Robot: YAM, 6 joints.
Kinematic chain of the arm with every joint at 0, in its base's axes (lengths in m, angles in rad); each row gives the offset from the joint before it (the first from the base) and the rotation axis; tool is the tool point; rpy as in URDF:
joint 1: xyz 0 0 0.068 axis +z
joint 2: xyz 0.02 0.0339 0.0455 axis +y
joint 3: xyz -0.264 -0.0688 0 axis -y
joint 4: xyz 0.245 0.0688 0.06 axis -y
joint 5: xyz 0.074 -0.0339 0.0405 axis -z
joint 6: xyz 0.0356 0 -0.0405 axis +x
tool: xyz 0 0 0 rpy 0 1.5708 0
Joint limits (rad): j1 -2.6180..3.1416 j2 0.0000..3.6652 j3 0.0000..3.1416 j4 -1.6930..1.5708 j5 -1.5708..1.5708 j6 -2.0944..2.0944
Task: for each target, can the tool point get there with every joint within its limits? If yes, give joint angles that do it. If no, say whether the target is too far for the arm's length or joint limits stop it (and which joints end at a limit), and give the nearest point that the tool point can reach.
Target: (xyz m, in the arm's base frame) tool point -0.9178 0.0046 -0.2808
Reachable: no: too far | nearest point -0.5930 0.0030 -0.1382 | short by 0.355 m
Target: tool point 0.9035 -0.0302 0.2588
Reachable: no: too far | nearest point 0.6372 -0.0213 0.2150 | short by 0.270 m
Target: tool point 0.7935 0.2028 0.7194
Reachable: no: too far | nearest point 0.5025 0.1284 0.4917 | short by 0.377 m
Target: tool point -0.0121 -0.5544 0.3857
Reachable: yes | joints -1.6537 2.5784 2.7636 0.1407 -1.2576 -0.1603
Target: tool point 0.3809 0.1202 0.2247
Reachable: yes | joints 0.2258 1.9527 1.0205 1.2401 -1.1120 -1.0509
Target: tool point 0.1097 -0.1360 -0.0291
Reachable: yes | joints -0.8162 2.2059 0.2887 0.5755 0.3804 1.0019
